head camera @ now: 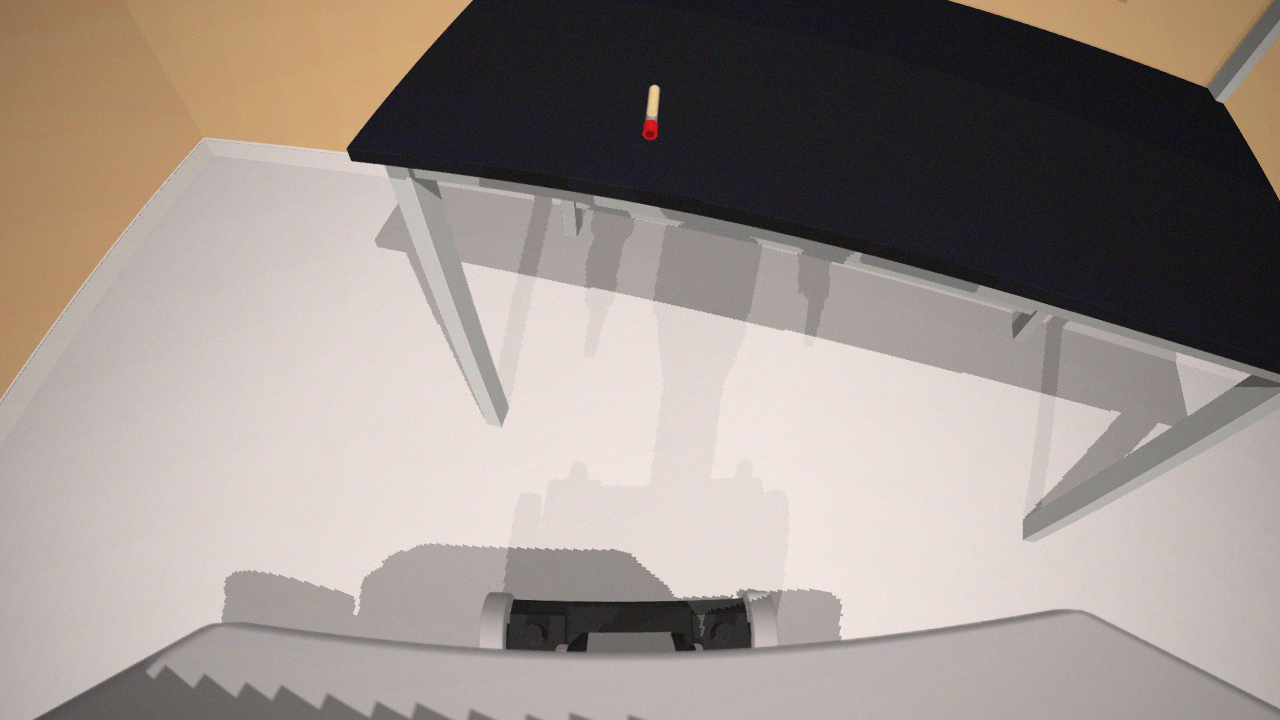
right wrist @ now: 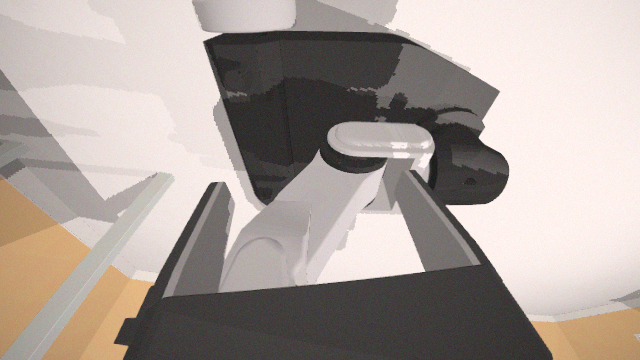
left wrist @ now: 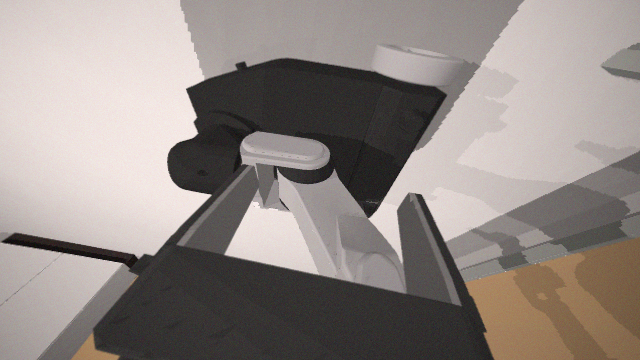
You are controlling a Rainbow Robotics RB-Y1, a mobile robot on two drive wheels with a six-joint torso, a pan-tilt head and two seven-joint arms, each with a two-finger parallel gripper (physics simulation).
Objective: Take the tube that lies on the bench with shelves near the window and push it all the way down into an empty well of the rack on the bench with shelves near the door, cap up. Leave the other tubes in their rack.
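Places are measured from the robot's base along level axes (x left, y back, z up), in metres.
Pixels of known places: left gripper, fingertip midpoint: (left wrist: 327, 188); right gripper, fingertip midpoint: (right wrist: 316, 187).
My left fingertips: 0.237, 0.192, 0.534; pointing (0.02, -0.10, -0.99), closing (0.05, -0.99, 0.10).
For each thing: its top centre in the pictures, then the offset to it from my left fingertips, as dx, dy, dz. "*": a spot on its surface instead. Level surfaces: height alone.
- tube, middle of its top: (head camera: 652, 103) -0.268, -0.754, +0.399
- black bench top, its level: dz +0.380
- front right leg, surface spot: (head camera: 1145, 465) * -1.268, -0.385, -0.050
- pale floor, its level: dz -0.533
A tube (head camera: 652, 111) with a red cap and a pale yellow body lies on its side on the black bench top (head camera: 850, 152) in the head view. Its red cap points toward the robot, near the bench's front edge, and its body points away. My left gripper (left wrist: 327, 188) is open, with no object between its fingers in the left wrist view. My right gripper (right wrist: 316, 187) is open, with no object between its fingers in the right wrist view. Neither gripper shows in the head view. The rack and the other tubes do not show in these views.
The bench stands on grey legs; its front left leg (head camera: 456, 304) and front right leg (head camera: 1145, 465) stand on the pale floor (head camera: 268, 402) ahead of the base. A tan wall (head camera: 80, 134) is at the left. In the wrist views the robot's dark base (left wrist: 320, 100) (right wrist: 320, 100) lies below the grippers.
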